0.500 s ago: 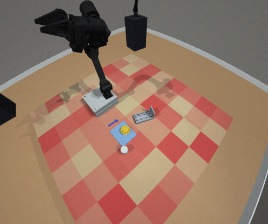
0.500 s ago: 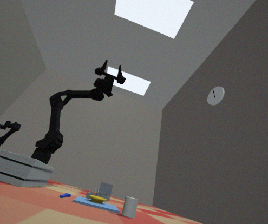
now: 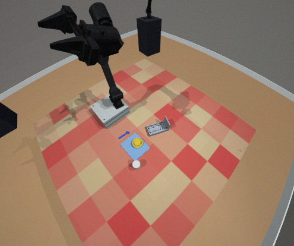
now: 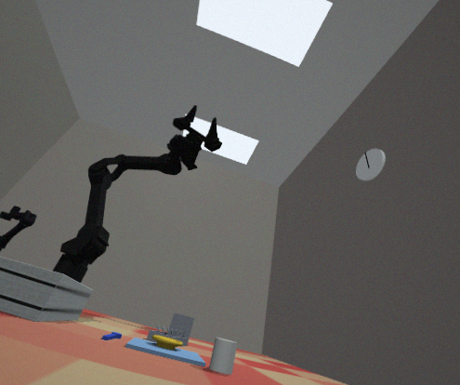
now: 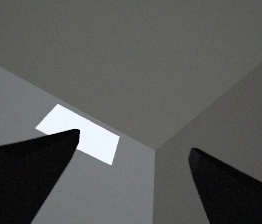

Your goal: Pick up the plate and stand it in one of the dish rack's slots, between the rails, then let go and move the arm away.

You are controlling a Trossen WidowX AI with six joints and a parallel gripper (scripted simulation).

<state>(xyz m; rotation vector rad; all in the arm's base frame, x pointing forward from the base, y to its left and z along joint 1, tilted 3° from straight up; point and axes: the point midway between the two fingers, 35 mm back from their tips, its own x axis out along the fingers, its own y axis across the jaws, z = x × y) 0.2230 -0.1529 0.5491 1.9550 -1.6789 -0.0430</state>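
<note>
Right now the yellow plate is 100 mm ahead of my gripper tip, 130 mm to the left of it and 630 mm below it. From my gripper tip the other things lie so: blue spoon (10 mm behind, 100 mm to the left, 650 mm below); white cup (210 mm ahead, 50 mm to the left, 630 mm below); light blue mat (100 mm ahead, 110 mm to the left, 650 mm below).
</note>
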